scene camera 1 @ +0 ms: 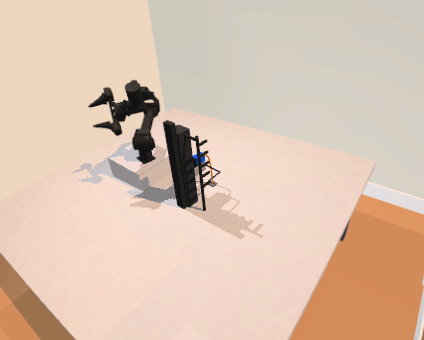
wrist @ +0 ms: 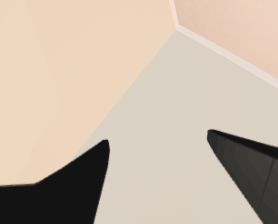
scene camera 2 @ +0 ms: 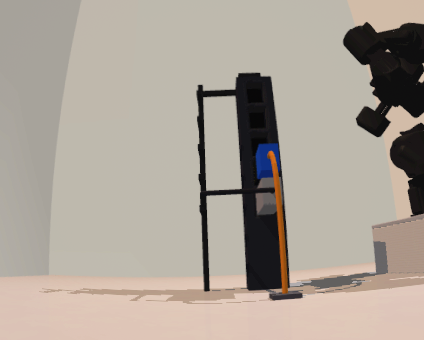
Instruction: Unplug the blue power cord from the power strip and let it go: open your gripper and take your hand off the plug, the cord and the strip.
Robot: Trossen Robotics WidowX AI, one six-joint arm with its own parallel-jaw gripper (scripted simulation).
Labels:
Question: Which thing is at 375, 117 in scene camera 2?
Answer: My gripper.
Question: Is my gripper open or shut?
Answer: Open.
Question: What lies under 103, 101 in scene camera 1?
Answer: My gripper.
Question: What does my gripper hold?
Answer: Nothing.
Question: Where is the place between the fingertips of my gripper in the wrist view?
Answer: At 158, 139

